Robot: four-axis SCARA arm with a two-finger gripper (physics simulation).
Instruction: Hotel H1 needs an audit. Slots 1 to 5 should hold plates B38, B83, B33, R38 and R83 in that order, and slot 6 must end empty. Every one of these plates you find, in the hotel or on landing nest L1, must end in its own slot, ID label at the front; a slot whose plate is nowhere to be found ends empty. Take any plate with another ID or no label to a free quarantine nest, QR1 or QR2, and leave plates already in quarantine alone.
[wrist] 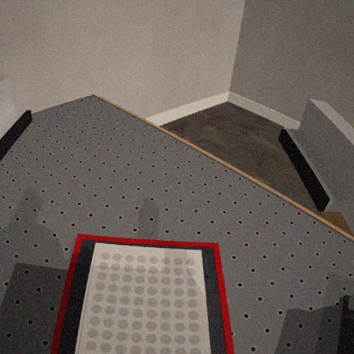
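Observation:
A white well plate [147,300] with rows of grey round wells lies flat in a red-rimmed nest [224,300] with dark inner sides, at the bottom of the wrist view. Its near end is cut off by the lower edge of the view, so no ID label shows. My gripper [156,101] is open and empty, its two black-padded fingers wide apart at the left and right edges of the view. It is above the nest and clear of the plate. The hotel H1 and landing nest L1 cannot be made out in this view.
The nest stands on a grey perforated table top [115,175] with a light wooden edge [235,171] running down to the right. A black object [346,325] shows partly at the lower right. Beyond the table are dark floor and pale walls.

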